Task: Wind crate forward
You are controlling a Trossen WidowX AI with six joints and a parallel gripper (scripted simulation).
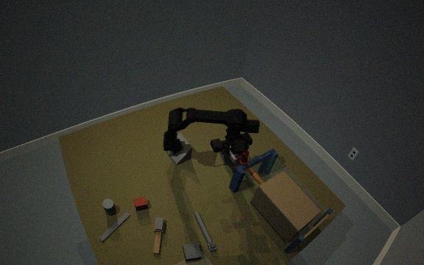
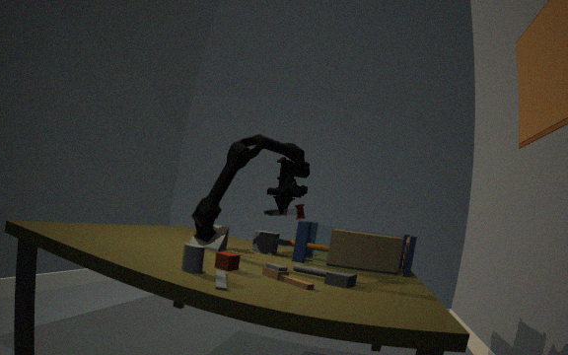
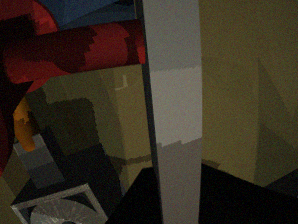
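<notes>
The red grip is 6 cm ahead of my gripper tip, 3 cm to the left of it and 2 cm above it. Also, from my gripper tip: grey crank handle 1 cm ahead, 1 cm to the left, 1 cm above; grey block 34 cm ahead, 34 cm to the right, 16 cm below; grey winch 11 cm behind, 10 cm to the left, 15 cm below.
</notes>
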